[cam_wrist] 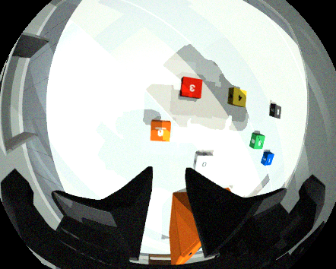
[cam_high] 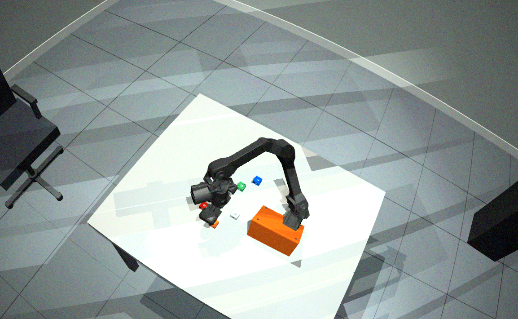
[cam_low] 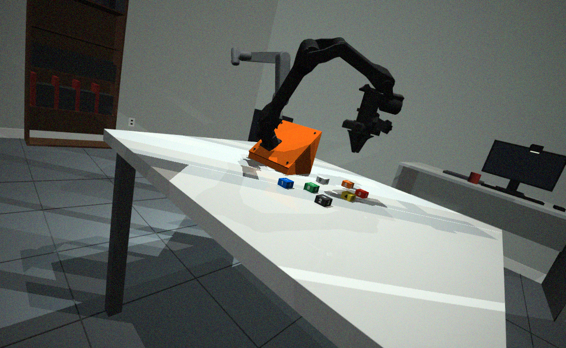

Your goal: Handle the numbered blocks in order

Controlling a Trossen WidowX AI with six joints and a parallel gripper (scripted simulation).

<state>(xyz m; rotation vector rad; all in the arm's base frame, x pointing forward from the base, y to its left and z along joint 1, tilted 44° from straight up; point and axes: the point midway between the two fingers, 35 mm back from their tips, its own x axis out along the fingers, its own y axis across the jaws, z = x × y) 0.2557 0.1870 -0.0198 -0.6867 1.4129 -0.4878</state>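
Right now the orange block is 12 cm below my gripper tip, 1 cm to the left of it and 1 cm ahead of it. Round my gripper tip: red block marked 3: 12 cm below, 9 cm ahead, 3 cm to the right; white block marked 0: 12 cm below, 8 cm to the right, 4 cm behind; yellow block: 12 cm to the right, 12 cm below, 9 cm ahead.
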